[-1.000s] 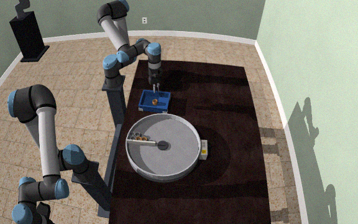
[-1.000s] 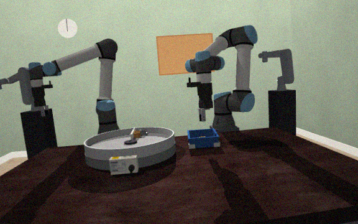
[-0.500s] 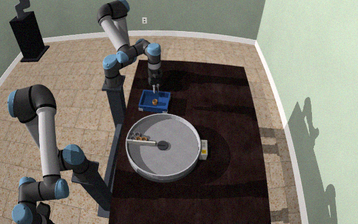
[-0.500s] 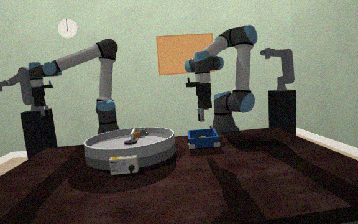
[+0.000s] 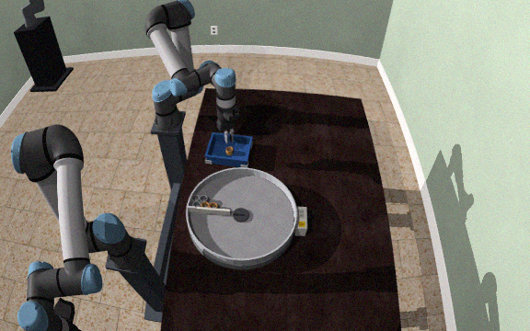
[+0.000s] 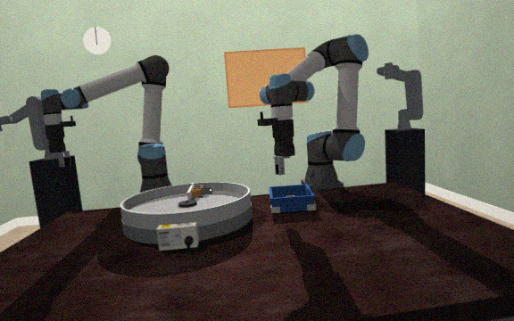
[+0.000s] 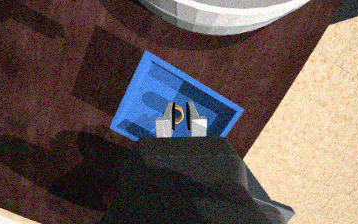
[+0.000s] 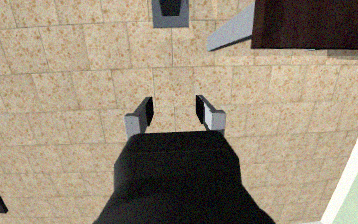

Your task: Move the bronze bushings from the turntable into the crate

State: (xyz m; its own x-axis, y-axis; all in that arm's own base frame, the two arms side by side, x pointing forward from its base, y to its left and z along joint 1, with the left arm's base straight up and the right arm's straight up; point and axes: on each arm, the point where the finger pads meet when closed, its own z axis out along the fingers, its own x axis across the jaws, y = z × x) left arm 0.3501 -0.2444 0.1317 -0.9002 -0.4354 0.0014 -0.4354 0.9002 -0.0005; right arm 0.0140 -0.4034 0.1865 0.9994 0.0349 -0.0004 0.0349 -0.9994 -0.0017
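Note:
Right now the blue crate is 110 mm below my left hand, 30 mm to the left of it and 10 mm behind it.

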